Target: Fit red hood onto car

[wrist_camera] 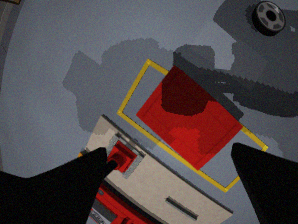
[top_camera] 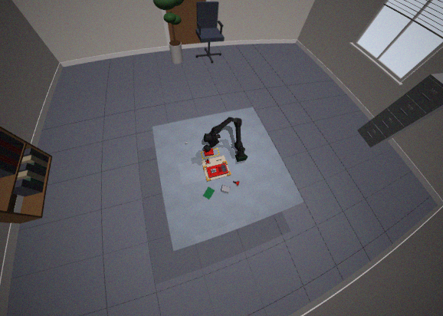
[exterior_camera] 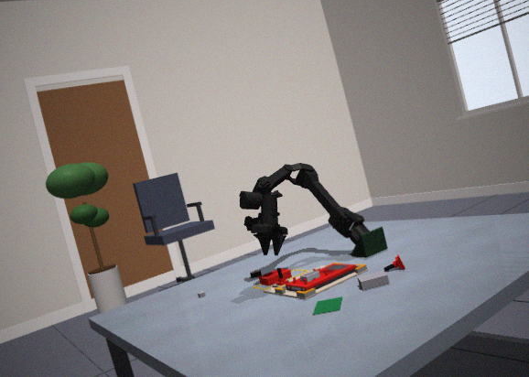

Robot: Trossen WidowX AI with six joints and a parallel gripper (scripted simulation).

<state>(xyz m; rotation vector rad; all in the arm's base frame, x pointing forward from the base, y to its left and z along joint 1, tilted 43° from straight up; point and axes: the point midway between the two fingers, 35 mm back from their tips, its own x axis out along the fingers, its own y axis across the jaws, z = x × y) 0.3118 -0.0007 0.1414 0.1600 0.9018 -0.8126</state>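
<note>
Right now my gripper tip is 10 mm to the left of the red hood and 70 mm above it. From my gripper tip the other things lie so: grey nut 230 mm ahead, 160 mm to the right, 80 mm below; then green flat card 70 mm ahead, 420 mm to the left, 90 mm below; then jig 40 mm behind, 190 mm to the left, 80 mm below.
</note>
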